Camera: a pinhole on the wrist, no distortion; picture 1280 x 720 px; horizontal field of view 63.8 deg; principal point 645.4 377.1 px. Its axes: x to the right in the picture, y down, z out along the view. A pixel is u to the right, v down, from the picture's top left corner.
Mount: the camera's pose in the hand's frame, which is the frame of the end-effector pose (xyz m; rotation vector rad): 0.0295 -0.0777 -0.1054 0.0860 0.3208 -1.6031
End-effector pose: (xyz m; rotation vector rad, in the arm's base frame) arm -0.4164 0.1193 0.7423 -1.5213 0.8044 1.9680
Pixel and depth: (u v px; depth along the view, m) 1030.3 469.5 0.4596
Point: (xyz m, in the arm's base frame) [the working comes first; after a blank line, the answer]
In the camera's frame: 0.1720 0.0413 0.4596

-0.3750 0.5808 0.6261
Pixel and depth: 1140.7 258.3 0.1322
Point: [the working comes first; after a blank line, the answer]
In the camera's frame: 0.0637 -0.0153 0.1322

-0.3049 0.2448 0.6916
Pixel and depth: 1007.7 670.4 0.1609
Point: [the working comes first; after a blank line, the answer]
In the camera's frame: 0.0567 0.0459 0.1609

-0.3316 0.2636 0.6320
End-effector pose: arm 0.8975 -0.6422 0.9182 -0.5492 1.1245 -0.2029
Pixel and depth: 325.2 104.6 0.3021
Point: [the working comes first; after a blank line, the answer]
In the camera's frame: -0.0941 -0.0801 0.3021

1.1005 -0.6260 1.0205
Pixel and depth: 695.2 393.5 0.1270
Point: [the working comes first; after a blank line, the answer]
In the camera's frame: 0.0062 0.0020 0.1270

0.9448 -0.7574 0.9433
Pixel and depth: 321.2 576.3 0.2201
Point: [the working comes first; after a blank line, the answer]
In the camera's frame: -0.0694 0.0426 0.2201

1.0553 -0.7091 0.9045
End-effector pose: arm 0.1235 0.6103 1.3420 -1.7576 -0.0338 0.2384
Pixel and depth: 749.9 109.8 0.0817
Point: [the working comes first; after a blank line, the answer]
In the camera's frame: 0.0083 -0.0212 0.0817

0.1588 0.6094 1.4473
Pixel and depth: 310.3 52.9 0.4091
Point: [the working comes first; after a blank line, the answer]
In the camera's frame: -0.1333 -0.1290 0.4091

0.0373 0.9433 1.3349
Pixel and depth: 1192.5 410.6 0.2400
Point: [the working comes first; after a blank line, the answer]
In the camera's frame: 0.1277 0.0078 0.2400

0.1974 0.7609 1.5727
